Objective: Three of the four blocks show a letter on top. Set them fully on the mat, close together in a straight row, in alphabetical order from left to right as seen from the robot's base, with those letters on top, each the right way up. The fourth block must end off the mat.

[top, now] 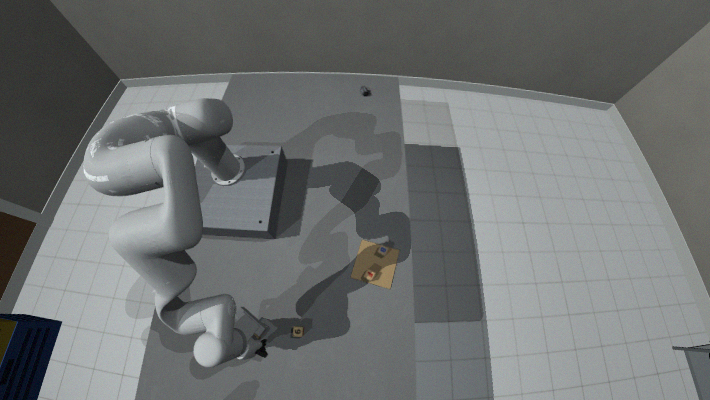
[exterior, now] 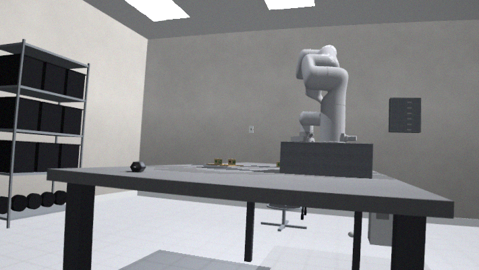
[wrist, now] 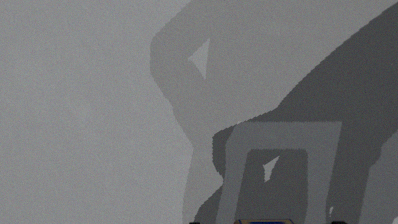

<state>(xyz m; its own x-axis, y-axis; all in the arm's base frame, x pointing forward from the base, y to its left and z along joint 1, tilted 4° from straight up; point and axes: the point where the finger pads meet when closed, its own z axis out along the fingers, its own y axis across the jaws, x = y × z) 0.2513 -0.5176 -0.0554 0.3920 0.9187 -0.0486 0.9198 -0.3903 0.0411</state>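
My hand is 34 cm short of the tan mat, 32 cm to the right of it and 2 cm above it. From my hand the other things lie so: black faceted object 15 cm ahead, 113 cm to the left, 1 cm below.
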